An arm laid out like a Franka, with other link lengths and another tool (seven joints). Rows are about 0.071 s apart.
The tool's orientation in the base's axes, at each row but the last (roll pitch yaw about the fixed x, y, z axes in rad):
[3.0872, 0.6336, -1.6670]
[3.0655, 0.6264, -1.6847]
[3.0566, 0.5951, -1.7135]
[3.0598, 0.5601, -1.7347]
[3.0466, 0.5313, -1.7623]
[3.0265, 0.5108, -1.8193]
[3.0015, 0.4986, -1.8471]
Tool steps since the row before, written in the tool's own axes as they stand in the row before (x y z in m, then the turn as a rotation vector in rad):
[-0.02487, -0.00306, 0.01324, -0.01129, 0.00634, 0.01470]
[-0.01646, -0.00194, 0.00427, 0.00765, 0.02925, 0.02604]
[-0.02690, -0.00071, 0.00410, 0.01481, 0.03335, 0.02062]
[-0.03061, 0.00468, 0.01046, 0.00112, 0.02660, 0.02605]
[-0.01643, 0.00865, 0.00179, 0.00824, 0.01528, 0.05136]
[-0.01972, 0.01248, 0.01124, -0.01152, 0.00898, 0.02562]
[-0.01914, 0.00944, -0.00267, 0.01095, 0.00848, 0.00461]
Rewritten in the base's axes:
[0.00501, 0.02761, 0.00394, -0.00541, 0.01819, -0.00487]
[0.00341, 0.01563, 0.00608, -0.03007, 0.01121, -0.02372]
[0.00385, 0.02430, 0.01165, -0.03496, 0.00267, -0.02297]
[-0.00034, 0.03175, 0.00775, -0.02635, 0.01621, -0.02075]
[-0.00583, 0.01606, 0.00750, -0.01628, 0.02156, -0.04701]
[-0.00787, 0.02465, 0.00115, -0.00609, 0.02423, -0.01567]
[-0.00457, 0.01680, 0.01263, -0.01088, -0.00523, -0.00821]

